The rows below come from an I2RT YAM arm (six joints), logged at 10 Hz.
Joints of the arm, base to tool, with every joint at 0 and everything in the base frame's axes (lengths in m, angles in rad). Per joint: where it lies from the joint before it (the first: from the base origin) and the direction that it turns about. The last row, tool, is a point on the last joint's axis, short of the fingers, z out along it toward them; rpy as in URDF.
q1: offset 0 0 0.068 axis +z
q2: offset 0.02 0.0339 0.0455 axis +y
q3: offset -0.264 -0.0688 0 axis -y
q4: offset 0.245 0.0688 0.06 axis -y
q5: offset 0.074 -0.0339 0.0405 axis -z
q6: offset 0.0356 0 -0.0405 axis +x
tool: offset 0 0 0 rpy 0 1.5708 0
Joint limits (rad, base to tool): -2.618..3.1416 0..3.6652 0..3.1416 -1.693..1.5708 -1.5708..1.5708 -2.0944..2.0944
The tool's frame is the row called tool.
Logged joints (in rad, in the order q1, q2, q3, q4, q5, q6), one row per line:
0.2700 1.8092 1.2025 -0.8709 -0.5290 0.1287
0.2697 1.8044 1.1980 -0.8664 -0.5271 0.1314
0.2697 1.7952 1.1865 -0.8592 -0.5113 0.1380
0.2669 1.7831 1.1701 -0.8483 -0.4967 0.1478
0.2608 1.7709 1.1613 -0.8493 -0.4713 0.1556
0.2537 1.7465 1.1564 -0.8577 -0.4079 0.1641
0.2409 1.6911 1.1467 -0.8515 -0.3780 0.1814
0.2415 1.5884 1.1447 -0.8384 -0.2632 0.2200
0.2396 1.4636 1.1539 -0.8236 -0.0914 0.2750
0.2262 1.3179 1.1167 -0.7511 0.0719 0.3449
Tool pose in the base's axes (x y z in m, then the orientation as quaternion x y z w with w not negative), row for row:
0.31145 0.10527 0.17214 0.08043 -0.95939 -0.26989 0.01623
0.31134 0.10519 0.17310 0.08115 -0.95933 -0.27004 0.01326
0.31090 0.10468 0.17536 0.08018 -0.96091 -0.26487 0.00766
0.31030 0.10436 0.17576 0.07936 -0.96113 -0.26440 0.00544
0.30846 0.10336 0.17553 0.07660 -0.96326 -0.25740 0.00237
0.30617 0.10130 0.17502 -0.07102 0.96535 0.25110 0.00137
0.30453 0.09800 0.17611 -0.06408 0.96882 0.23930 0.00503
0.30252 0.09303 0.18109 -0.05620 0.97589 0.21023 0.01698
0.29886 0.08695 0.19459 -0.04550 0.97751 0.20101 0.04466
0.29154 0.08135 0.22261 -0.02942 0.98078 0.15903 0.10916
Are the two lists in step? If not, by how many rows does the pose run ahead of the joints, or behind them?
The pose runs 2 rows behind the joints: the pose in row i belongs to the joints in row i - 2.
